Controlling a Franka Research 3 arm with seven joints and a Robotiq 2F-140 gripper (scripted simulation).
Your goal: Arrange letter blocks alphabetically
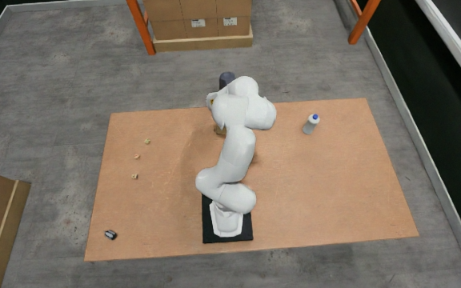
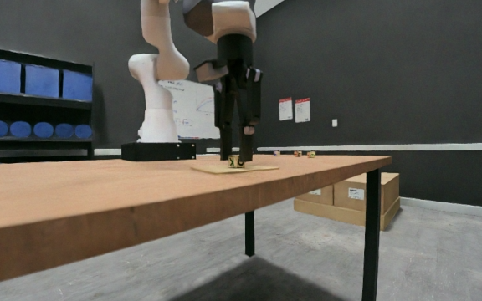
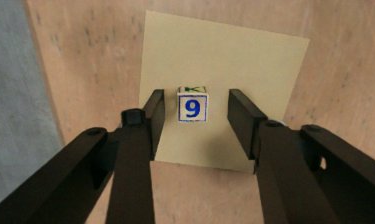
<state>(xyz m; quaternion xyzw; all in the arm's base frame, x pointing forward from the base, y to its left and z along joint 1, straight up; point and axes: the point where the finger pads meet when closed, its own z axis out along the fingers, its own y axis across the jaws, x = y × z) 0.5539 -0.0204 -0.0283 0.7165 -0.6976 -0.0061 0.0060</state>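
The pale yellow mat lies 2 cm behind my hand and 5 cm below it. From my hand the other things lie so: block: 13 cm behind, 52 cm to the left, 4 cm below; then white bottle: 7 cm behind, 51 cm to the right, 3 cm above; then black object: 68 cm behind, 65 cm to the left, 3 cm below.
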